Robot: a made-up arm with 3 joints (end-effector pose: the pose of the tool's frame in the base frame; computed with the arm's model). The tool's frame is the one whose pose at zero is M.
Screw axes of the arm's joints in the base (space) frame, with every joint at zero. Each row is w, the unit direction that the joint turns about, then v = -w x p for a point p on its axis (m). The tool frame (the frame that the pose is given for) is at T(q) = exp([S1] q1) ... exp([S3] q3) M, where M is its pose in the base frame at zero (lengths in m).
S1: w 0 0 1 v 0.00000 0.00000 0.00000
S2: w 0 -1 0 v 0.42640 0.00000 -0.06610
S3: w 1 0 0 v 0.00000 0.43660 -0.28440
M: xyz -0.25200 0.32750 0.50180 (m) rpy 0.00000 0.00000 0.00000 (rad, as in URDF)
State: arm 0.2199 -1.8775 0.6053
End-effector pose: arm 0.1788 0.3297 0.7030 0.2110 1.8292 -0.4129
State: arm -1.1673 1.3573 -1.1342
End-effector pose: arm 0.3326 0.1421 0.1152 -1.6501 -0.5444 -1.6565
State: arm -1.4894 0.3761 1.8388
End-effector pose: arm 0.1897 0.2587 0.3416 1.1835 -1.4575 -0.7001
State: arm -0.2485 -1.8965 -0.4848
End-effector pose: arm 0.2934 0.2896 0.7125 -0.0959 1.8652 0.2876
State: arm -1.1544 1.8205 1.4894
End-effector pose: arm 0.2395 0.0096 0.1037 0.0713 -1.6080 0.4560
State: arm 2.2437 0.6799 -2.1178
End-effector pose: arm -0.1592 -0.3100 0.1793 -0.5154 -1.9951 0.7128
